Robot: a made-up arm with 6 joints.
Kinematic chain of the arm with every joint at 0, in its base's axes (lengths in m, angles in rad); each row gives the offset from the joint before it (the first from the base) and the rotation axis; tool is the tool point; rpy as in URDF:
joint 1: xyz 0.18 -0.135 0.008 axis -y
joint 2: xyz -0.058 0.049 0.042 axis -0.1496 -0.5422 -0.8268
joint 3: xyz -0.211 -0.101 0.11 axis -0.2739 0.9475 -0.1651
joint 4: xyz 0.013 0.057 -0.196 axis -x
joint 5: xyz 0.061 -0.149 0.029 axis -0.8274 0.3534 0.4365
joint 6: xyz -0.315 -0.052 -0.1 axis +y
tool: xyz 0.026 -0.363 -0.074 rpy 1.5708 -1.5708 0
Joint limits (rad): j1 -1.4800..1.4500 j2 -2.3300..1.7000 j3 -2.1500..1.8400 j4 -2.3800..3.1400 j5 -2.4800..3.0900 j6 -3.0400..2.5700
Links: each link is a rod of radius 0.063 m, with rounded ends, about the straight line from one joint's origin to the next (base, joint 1, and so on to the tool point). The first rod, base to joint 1, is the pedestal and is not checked.
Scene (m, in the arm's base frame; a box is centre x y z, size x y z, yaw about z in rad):
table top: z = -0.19
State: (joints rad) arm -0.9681 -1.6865 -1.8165 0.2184 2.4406 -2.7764
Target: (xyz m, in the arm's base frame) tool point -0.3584 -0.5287 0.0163
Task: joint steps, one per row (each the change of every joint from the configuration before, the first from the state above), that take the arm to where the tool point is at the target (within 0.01 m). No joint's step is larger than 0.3 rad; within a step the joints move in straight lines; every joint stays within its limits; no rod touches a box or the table.
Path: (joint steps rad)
1: 0.2796 0.1929 -0.0556 -0.0537 -0.0190 -0.0105
2: 0.2797 0.1928 -0.0556 -0.0537 -0.0189 -0.0105
3: 0.2796 0.1929 -0.0555 -0.0537 -0.0190 -0.0105
4: 0.2797 0.1929 -0.0556 -0.0537 -0.0189 -0.0105
5: 0.2796 0.1928 -0.0556 -0.0537 -0.0190 -0.0106
6: 0.2797 0.1929 -0.0556 -0.0537 -0.0190 -0.0105

